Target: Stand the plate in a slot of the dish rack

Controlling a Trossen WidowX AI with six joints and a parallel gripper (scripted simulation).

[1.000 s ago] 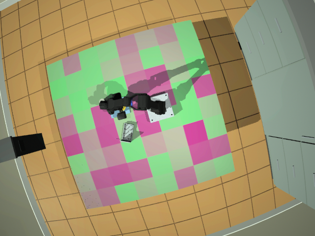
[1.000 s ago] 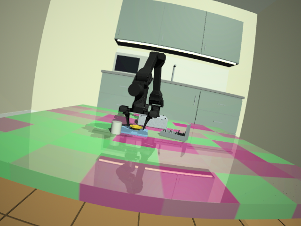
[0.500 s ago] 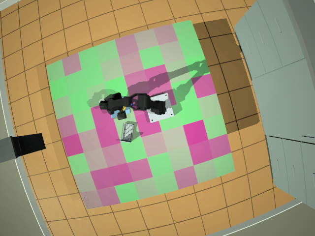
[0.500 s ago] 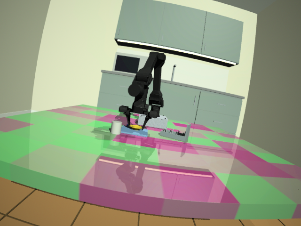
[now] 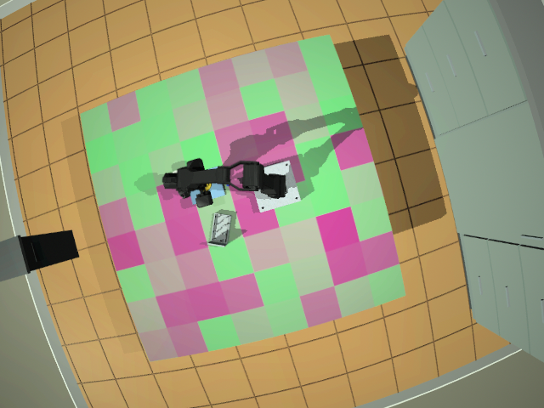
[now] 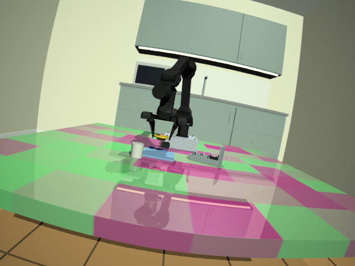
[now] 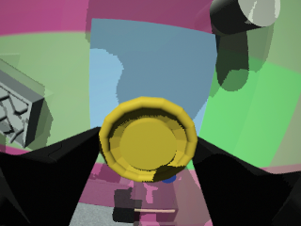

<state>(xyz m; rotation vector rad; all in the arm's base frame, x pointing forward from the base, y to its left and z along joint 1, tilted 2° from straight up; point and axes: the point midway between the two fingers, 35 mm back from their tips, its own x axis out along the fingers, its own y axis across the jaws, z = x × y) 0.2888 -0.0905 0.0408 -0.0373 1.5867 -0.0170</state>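
The grey dish rack is 200 mm to the left of my gripper tip, 40 mm below it and 10 mm behind it. The rest, counted from my gripper tip: blue utensil 90 mm behind, 60 mm below, 20 mm to the right; then yellow plate 10 mm above; then light blue mat 60 mm below, 10 mm ahead.
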